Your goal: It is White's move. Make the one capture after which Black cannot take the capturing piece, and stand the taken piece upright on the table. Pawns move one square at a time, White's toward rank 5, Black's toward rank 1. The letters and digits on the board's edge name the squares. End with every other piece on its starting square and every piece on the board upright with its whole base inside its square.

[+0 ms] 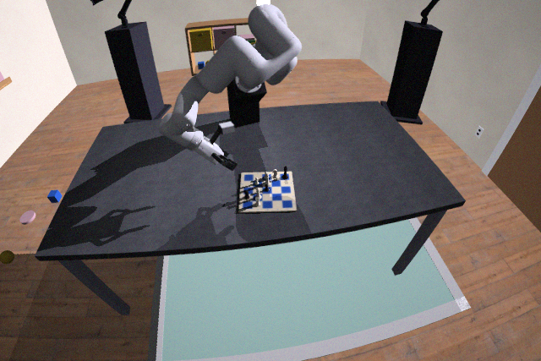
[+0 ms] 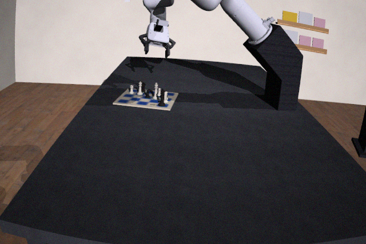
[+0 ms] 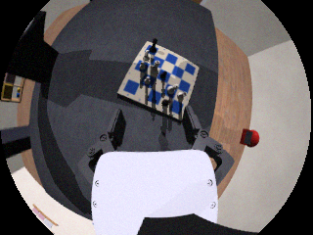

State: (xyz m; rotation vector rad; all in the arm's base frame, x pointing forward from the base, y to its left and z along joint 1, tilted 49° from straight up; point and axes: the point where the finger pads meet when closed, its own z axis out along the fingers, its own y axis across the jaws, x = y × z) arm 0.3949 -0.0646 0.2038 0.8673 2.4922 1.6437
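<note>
The blue-and-cream chessboard lies 2 cm behind my hand, 14 cm to the left of it and 16 cm below it. The rest, counted from my hand: white piece (6 cm behind, 13 cm to the left, 13 cm below).
</note>
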